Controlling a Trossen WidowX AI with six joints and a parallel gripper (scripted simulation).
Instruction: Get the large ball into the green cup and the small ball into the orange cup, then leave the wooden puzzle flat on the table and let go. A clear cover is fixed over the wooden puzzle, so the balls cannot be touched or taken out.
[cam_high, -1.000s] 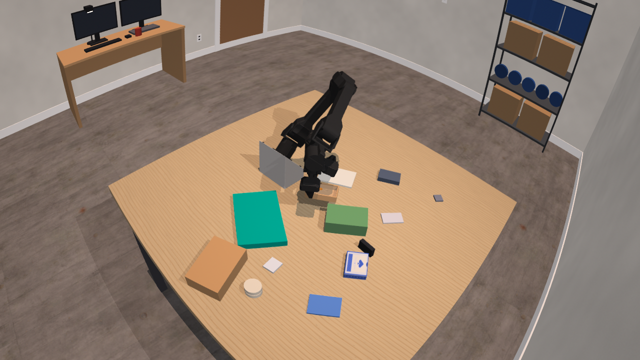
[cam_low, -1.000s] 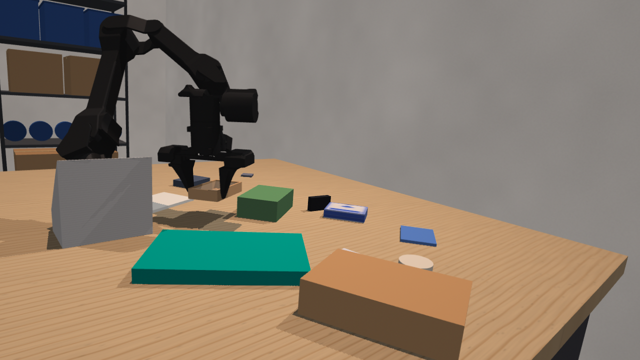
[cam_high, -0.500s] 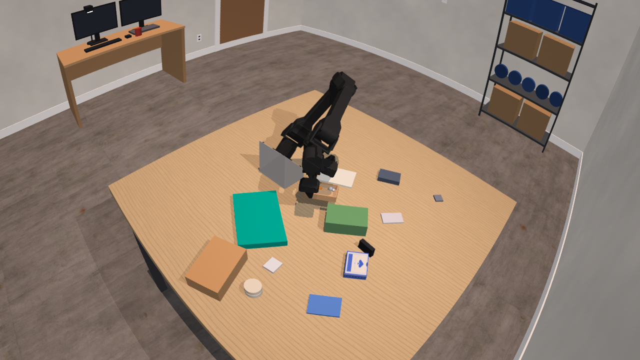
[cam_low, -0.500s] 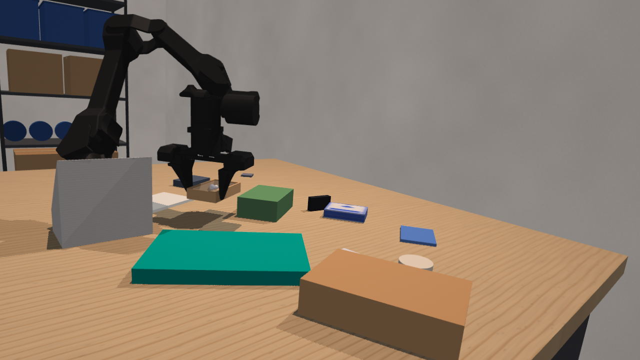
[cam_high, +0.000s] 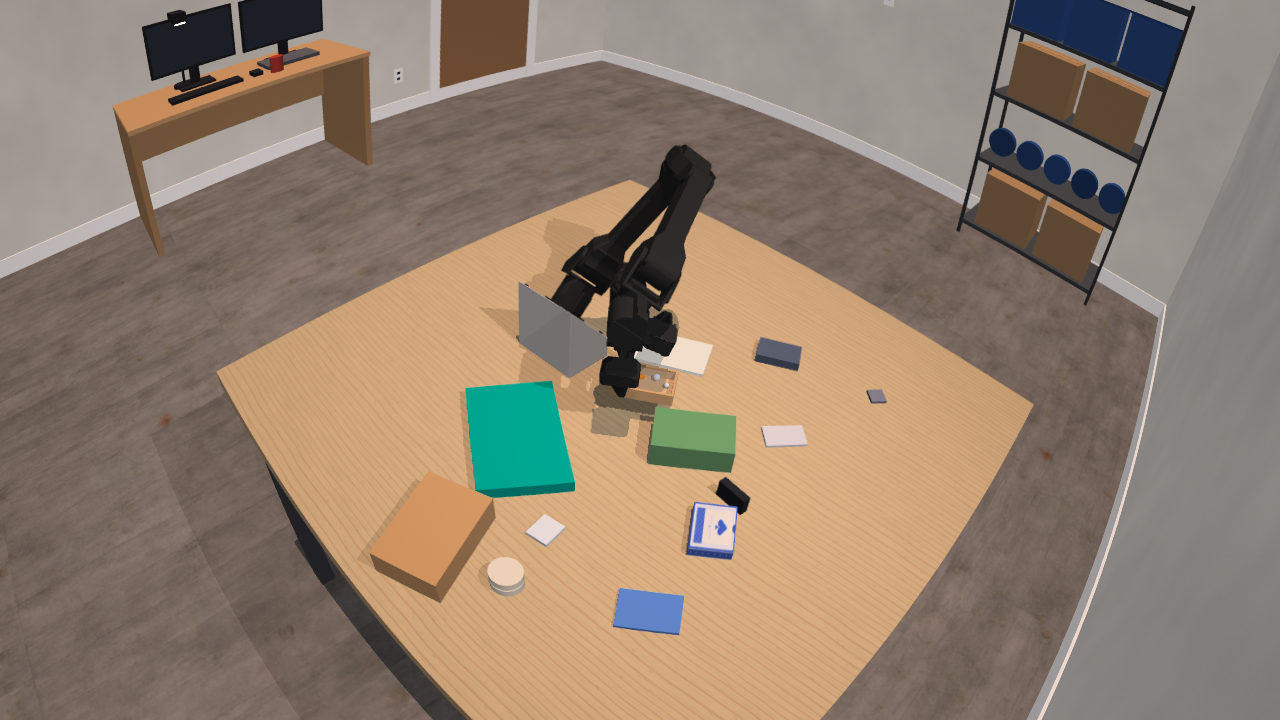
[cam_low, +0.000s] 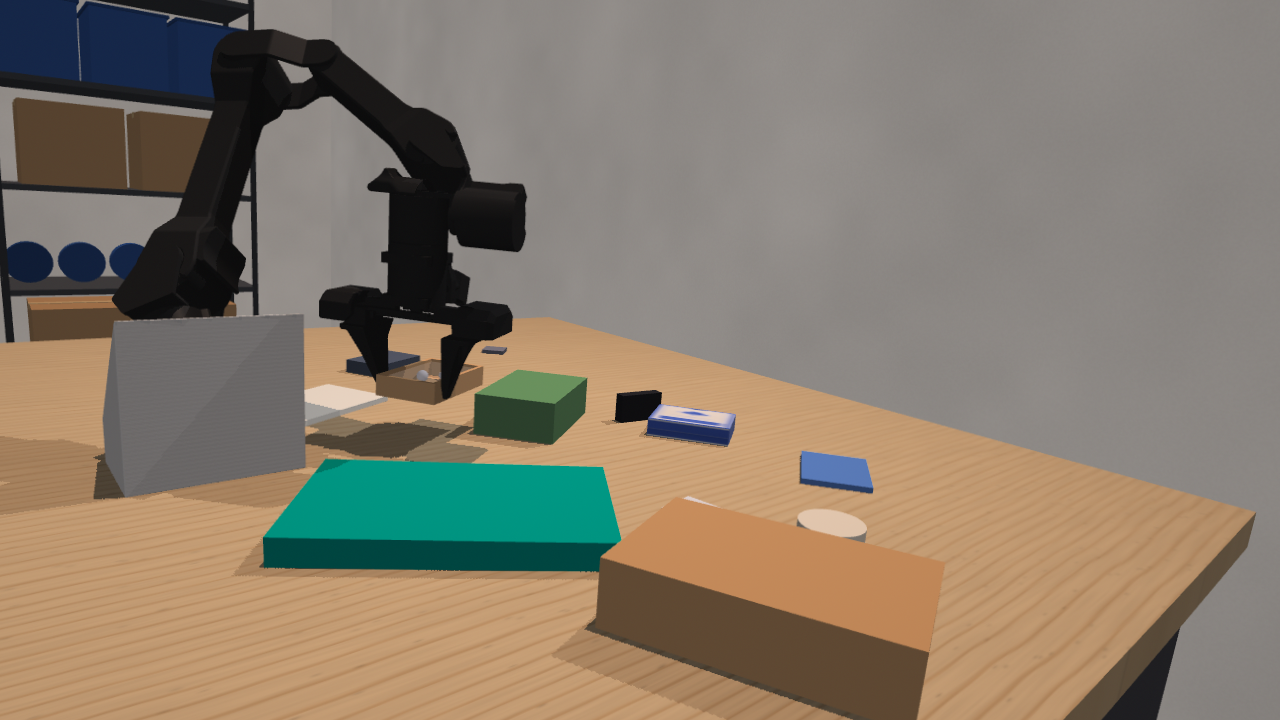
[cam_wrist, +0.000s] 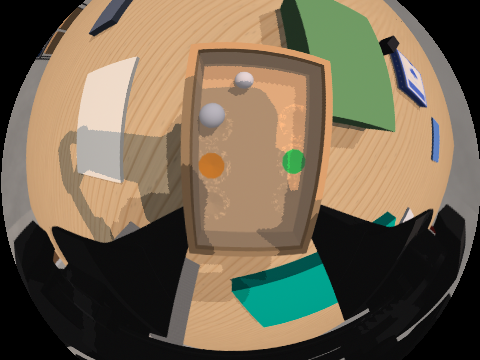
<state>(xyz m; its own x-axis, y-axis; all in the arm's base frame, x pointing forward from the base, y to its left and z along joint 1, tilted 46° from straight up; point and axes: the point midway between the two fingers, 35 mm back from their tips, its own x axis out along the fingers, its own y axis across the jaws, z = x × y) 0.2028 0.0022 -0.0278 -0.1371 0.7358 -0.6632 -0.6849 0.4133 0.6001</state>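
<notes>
Right now my hand is 30 mm short of the wooden puzzle, 20 mm to the right of it and 30 mm above it. Round my hand: teal slab 30 mm behind, 200 mm to the right, 80 mm below; then green box 150 mm ahead, 30 mm to the left, 70 mm below; then cream slab 60 mm behind, 180 mm to the left, 90 mm below.
</notes>
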